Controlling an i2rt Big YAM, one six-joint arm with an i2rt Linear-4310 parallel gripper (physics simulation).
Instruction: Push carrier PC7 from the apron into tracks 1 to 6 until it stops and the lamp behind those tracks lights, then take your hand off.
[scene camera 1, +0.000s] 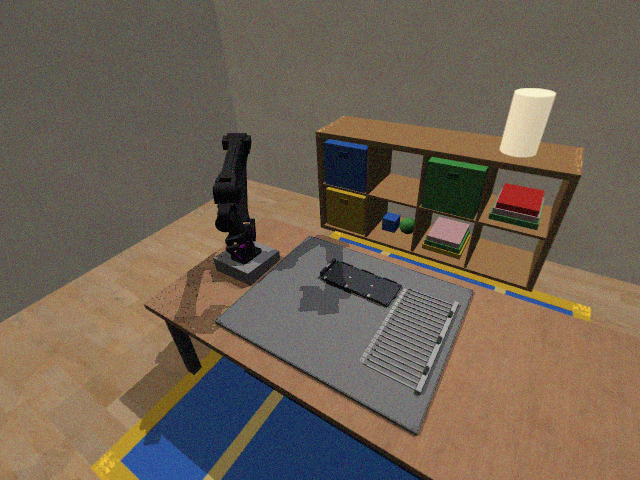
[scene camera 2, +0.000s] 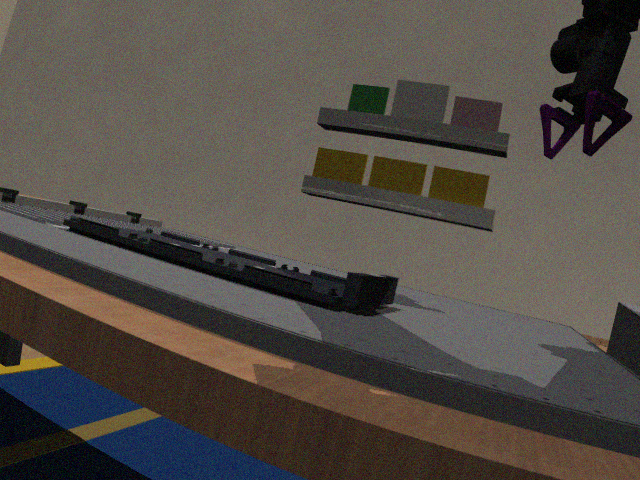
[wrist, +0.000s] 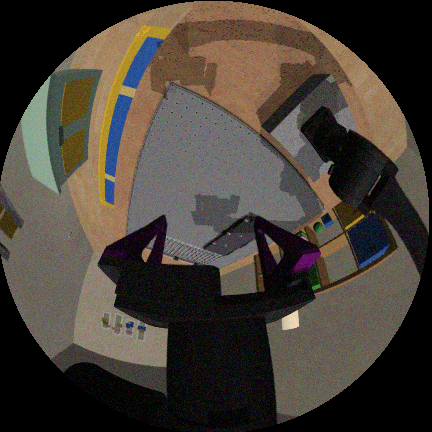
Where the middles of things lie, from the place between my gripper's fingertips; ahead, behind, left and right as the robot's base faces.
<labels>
My hand is 320 mm short of the carrier PC7 (scene camera 2: 359, 290), 290 mm to the right of it and 220 mm above it.
</labels>
